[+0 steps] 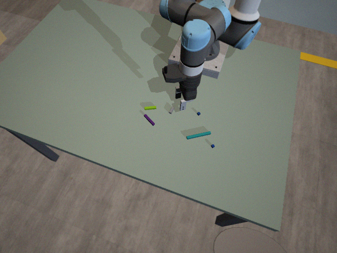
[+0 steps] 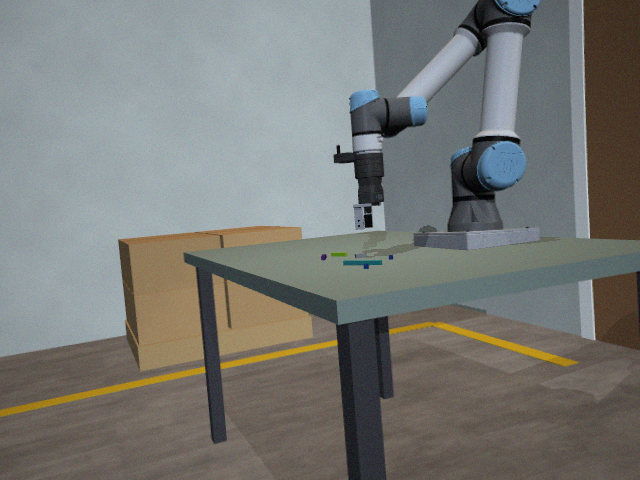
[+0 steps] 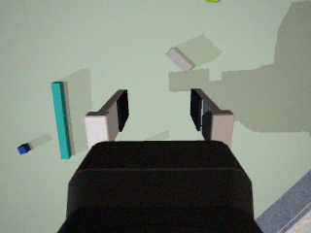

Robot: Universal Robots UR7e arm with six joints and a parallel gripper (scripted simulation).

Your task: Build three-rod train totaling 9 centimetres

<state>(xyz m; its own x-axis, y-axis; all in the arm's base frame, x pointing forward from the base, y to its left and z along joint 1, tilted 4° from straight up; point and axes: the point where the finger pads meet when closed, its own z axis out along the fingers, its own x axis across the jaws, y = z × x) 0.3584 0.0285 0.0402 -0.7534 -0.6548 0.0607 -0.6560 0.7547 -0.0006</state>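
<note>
Now: the grey rod 4 cm to the right of my hand and 9 cm below it. The rest, counted from my hand: lime rod (3 cm ahead, 12 cm to the right, 9 cm below); purple rod (8 cm ahead, 10 cm to the right, 9 cm below); turquoise rod (6 cm ahead, 11 cm to the left, 9 cm below).
</note>
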